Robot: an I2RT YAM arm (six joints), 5 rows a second.
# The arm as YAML. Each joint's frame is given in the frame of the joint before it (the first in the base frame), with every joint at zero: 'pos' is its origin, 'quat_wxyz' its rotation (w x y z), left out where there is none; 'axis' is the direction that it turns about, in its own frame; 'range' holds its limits. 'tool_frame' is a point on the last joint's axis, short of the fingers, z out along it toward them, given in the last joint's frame.
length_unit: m
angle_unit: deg
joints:
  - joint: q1
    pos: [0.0, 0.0, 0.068]
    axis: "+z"
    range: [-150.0, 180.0]
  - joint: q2
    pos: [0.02, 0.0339, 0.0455]
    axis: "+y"
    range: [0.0, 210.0]
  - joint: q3
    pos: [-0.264, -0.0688, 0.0]
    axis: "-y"
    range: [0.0, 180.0]
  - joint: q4
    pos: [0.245, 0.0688, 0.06]
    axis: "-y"
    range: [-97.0, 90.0]
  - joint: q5
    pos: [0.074, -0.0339, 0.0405]
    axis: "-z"
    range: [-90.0, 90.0]
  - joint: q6
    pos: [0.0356, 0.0, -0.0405]
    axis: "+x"
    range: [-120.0, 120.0]
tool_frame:
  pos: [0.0, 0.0, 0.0]
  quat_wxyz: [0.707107, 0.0, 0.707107, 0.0]
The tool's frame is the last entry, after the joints.
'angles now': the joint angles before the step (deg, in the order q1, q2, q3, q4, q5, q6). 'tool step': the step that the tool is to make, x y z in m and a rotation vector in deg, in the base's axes. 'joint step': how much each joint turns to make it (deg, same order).
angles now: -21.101, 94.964, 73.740, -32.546, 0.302, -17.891
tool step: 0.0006, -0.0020, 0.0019, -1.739, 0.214, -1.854
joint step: -0.020, 0.105, 0.435, 0.085, 2.457, 0.466
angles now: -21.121, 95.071, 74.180, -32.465, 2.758, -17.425
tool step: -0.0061, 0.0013, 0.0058, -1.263, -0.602, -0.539
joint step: -0.053, -1.777, -0.866, 0.117, 1.059, -0.194
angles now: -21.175, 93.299, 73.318, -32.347, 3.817, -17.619
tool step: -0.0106, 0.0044, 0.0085, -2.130, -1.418, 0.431
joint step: 0.147, -3.306, -2.068, 0.938, 0.974, -1.149
